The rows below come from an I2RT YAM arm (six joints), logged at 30 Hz.
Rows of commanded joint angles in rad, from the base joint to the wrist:
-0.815, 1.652, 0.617, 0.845, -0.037, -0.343
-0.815, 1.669, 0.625, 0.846, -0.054, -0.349
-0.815, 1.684, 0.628, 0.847, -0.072, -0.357
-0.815, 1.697, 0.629, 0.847, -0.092, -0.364
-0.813, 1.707, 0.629, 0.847, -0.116, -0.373
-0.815, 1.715, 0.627, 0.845, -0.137, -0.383
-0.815, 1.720, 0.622, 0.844, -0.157, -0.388
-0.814, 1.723, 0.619, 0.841, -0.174, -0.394
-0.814, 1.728, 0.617, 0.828, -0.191, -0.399
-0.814, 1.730, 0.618, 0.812, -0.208, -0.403
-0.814, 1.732, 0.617, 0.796, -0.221, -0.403
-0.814, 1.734, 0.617, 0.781, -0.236, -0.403
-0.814, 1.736, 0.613, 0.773, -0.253, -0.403
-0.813, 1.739, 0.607, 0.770, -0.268, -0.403
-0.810, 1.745, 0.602, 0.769, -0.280, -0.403
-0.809, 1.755, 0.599, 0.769, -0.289, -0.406
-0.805, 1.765, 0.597, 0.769, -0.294, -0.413
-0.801, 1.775, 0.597, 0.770, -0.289, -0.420
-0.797, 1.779, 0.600, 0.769, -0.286, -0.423
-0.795, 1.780, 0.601, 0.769, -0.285, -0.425
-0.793, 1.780, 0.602, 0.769, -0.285, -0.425
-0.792, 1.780, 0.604, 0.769, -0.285, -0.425
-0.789, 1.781, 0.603, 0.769, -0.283, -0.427
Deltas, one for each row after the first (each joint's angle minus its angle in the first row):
0.000, 0.017, 0.008, 0.001, -0.017, -0.006
0.000, 0.032, 0.011, 0.002, -0.035, -0.014
0.000, 0.045, 0.012, 0.002, -0.055, -0.021
0.002, 0.055, 0.012, 0.002, -0.079, -0.030
0.000, 0.063, 0.010, 0.000, -0.100, -0.040
0.000, 0.068, 0.005, -0.001, -0.120, -0.045
0.001, 0.071, 0.002, -0.004, -0.137, -0.051
0.001, 0.076, 0.000, -0.017, -0.154, -0.056
0.001, 0.078, 0.001, -0.033, -0.171, -0.060
0.001, 0.080, 0.000, -0.049, -0.184, -0.060
0.001, 0.082, 0.000, -0.064, -0.199, -0.060
0.001, 0.084, -0.004, -0.072, -0.216, -0.060
0.002, 0.087, -0.010, -0.075, -0.231, -0.060
0.005, 0.093, -0.015, -0.076, -0.243, -0.060
0.006, 0.103, -0.018, -0.076, -0.252, -0.063
0.010, 0.113, -0.020, -0.076, -0.257, -0.070
0.014, 0.123, -0.020, -0.075, -0.252, -0.077
0.018, 0.127, -0.017, -0.076, -0.249, -0.080
0.020, 0.128, -0.016, -0.076, -0.248, -0.082
0.022, 0.128, -0.015, -0.076, -0.248, -0.082
0.023, 0.128, -0.013, -0.076, -0.248, -0.082
0.026, 0.129, -0.014, -0.076, -0.246, -0.084

